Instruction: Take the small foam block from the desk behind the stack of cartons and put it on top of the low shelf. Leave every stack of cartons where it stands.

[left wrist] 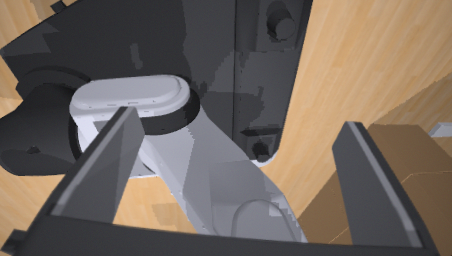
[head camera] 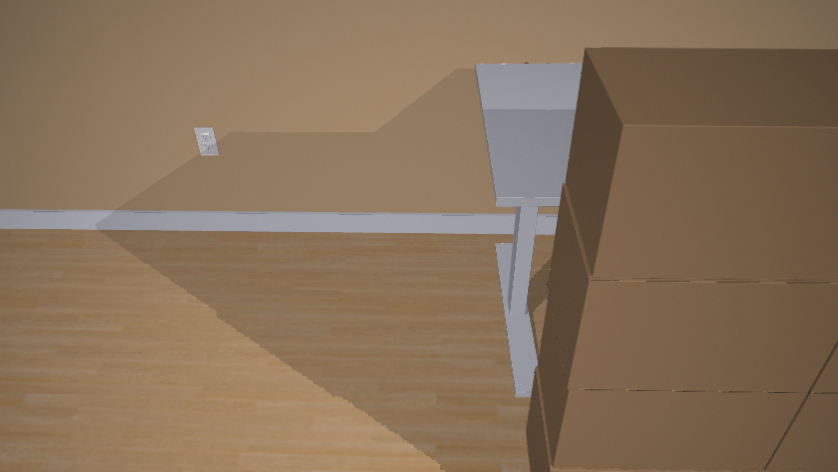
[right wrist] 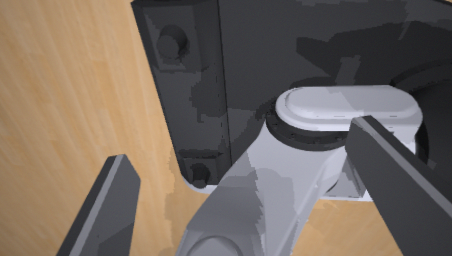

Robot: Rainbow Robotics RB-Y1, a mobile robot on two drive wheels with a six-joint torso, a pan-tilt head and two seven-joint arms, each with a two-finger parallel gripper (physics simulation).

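Places are measured from the robot's base along level axes (x up, y back, z right), in centimetres.
Pixels of known places: left gripper, fingertip midpoint: [left wrist: 237, 127]; right gripper, fingertip midpoint: [right wrist: 239, 150].
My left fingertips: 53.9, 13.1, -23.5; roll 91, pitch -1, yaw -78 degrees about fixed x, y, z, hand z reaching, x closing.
Behind a point stands the place of what it marks, as x, y, z.
The desk [head camera: 530, 152] {72.1, -113.9, 38.6} has a grey-white top and a T-shaped leg. It stands against the back wall right of centre in the head view, its right part hidden behind the tall stack of brown cartons [head camera: 709, 199] {96.3, -55.8, 48.6}, which also shows at the right of the left wrist view [left wrist: 415, 150] {16.1, -69.2, 35.1}. The foam block and the low shelf do not show in any view. My left gripper [left wrist: 237, 127] {53.9, 13.1, -23.5} is open, with its fingers wide apart over my own arm and base. My right gripper [right wrist: 239, 150] {53.8, 13.1, 23.9} is open in the same way.
A white outlet [head camera: 206, 141] {40.2, -191.1, -59.3} is on the tan wall [head camera: 293, 58] {71.0, -186.7, -23.3} left of the desk. A white baseboard [head camera: 293, 223] {4.2, -186.7, -32.5} runs along the wall's foot. The wooden floor [head camera: 146, 351] {0.1, -127.5, -75.9} spreads left of the cartons. The desk's foot [head camera: 521, 357] reaches forward close beside the stack's left side.
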